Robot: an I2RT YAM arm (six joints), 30 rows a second.
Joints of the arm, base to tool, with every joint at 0 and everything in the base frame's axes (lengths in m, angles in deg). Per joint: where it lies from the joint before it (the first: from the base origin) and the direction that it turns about. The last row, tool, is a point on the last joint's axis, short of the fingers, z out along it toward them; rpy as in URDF.
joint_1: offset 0 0 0.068 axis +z
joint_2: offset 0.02 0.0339 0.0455 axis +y
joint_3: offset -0.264 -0.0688 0 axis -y
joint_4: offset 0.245 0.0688 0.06 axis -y
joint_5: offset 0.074 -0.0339 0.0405 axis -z
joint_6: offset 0.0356 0 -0.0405 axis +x
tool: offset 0 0 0 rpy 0 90 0
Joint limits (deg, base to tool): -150..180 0..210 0..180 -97..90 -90..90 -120..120
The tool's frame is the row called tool.
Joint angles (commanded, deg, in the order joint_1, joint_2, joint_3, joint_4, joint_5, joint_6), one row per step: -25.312 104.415 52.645 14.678 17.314 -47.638; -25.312 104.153 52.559 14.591 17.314 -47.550; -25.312 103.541 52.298 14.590 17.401 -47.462; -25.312 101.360 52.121 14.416 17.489 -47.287; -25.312 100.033 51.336 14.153 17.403 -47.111; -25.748 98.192 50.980 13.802 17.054 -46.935; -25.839 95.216 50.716 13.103 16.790 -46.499; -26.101 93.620 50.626 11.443 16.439 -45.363; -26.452 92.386 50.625 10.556 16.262 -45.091
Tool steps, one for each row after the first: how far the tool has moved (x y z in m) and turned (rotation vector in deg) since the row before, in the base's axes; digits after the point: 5 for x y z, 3 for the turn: -0.00054 0.00025 0.00104 0.011 -0.133 -0.051; -0.00130 0.00056 0.00244 -0.147 -0.347 -0.120; -0.00234 0.00105 0.01207 -0.729 -1.738 -0.169; -0.00388 0.00189 0.00351 0.027 -0.380 -0.025; -0.00428 -0.00076 0.00849 -0.209 -1.214 -0.241; -0.00487 0.00190 0.01489 -0.487 -2.142 -0.092; -0.00435 0.00057 0.00603 0.925 -0.640 -0.531; -0.00338 -0.00059 0.00560 0.095 -0.518 -0.336
